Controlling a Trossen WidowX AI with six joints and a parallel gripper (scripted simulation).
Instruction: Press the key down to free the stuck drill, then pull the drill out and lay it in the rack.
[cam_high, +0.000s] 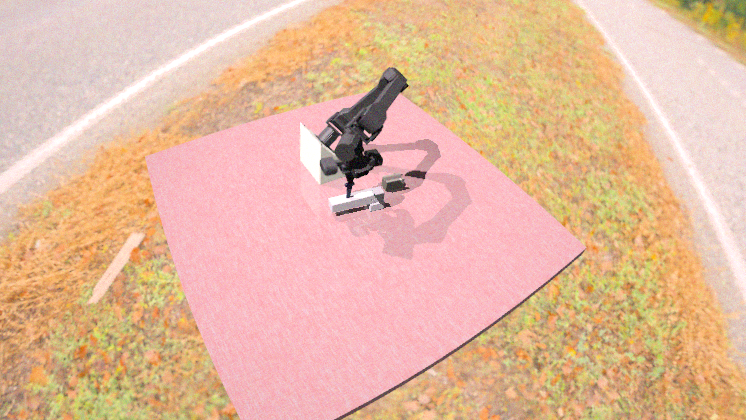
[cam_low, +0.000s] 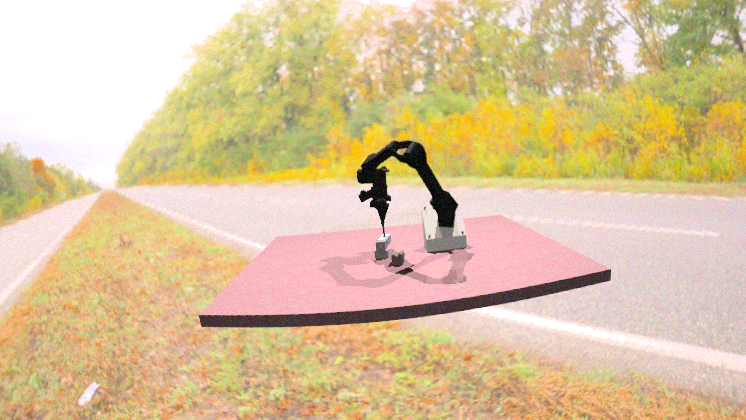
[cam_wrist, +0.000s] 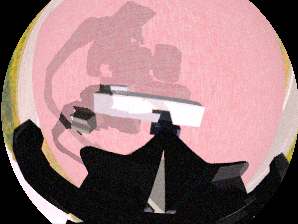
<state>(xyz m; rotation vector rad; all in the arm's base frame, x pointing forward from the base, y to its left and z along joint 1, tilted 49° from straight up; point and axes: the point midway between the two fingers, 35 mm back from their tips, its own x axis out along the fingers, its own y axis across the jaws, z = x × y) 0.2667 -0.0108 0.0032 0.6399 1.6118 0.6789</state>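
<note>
My gripper tip is 3 cm above the blue key. The rest, counted from my gripper tip: light grey block (9 cm below, 4 cm to the left); grey rack (21 cm to the left, 11 cm below, 7 cm behind); drill (8 cm below, 6 cm to the left).
</note>
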